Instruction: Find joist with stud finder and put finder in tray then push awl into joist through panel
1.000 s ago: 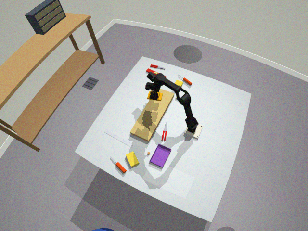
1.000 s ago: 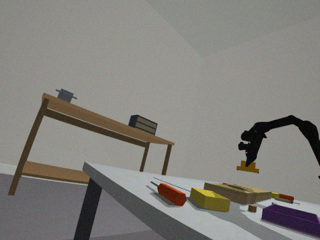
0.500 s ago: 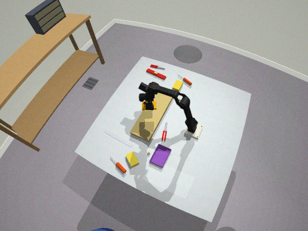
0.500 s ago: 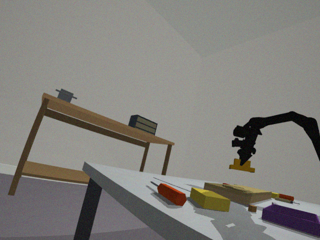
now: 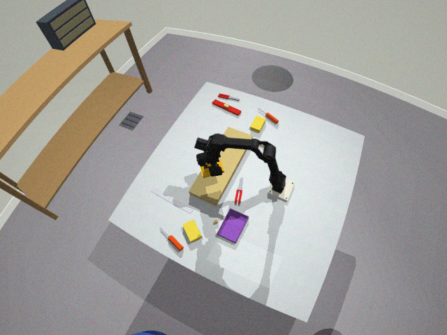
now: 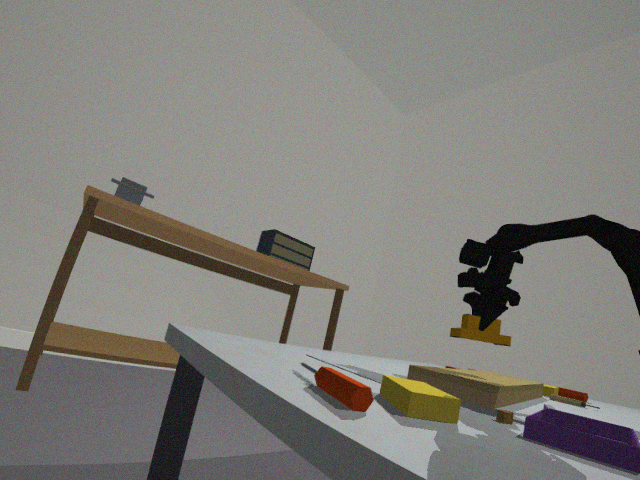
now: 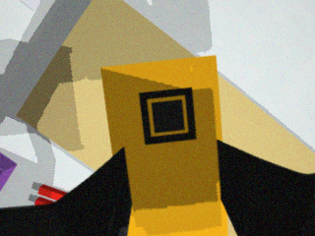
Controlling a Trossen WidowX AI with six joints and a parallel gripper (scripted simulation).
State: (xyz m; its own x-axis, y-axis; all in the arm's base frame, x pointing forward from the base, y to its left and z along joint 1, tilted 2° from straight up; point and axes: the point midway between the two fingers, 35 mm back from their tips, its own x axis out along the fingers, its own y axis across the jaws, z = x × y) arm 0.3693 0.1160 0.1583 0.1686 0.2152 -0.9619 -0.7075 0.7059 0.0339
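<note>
Now: gripper tip 240 mm past the purple tray, 200 mm to the right of it and 130 mm above it. Also, from my gripper tip: brown cube 220 mm to the left, 150 mm behind, 140 mm below; then ruler 230 mm to the left, 160 mm ahead, 140 mm below; then stud finder 20 mm above.
</note>
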